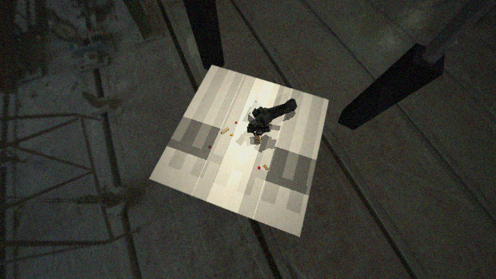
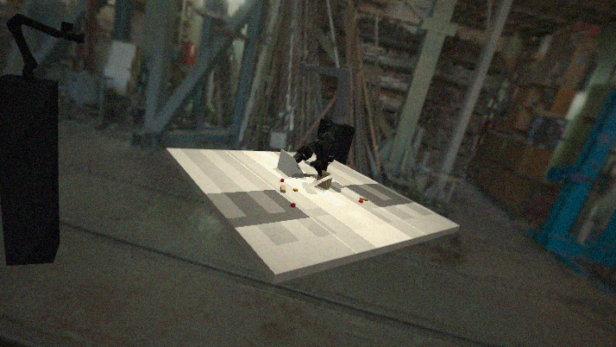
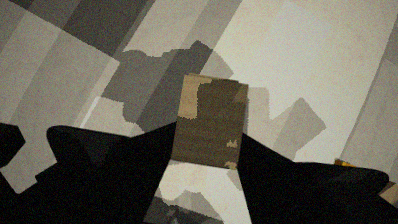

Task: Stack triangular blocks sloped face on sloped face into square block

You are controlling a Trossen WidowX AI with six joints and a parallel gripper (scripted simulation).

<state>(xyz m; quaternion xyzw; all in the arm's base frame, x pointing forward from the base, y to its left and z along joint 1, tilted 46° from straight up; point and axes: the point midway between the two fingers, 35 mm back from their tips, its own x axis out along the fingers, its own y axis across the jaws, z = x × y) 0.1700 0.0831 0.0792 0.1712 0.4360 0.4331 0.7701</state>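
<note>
Now: the brown wooden triangular block 1 cm behind my gripper tip and 1 cm above it. The rest, counted from my gripper tip: small yellow block: 22 cm to the right, 9 cm ahead, 6 cm below; then tan block: 29 cm to the right, 8 cm ahead, 6 cm below.
</note>
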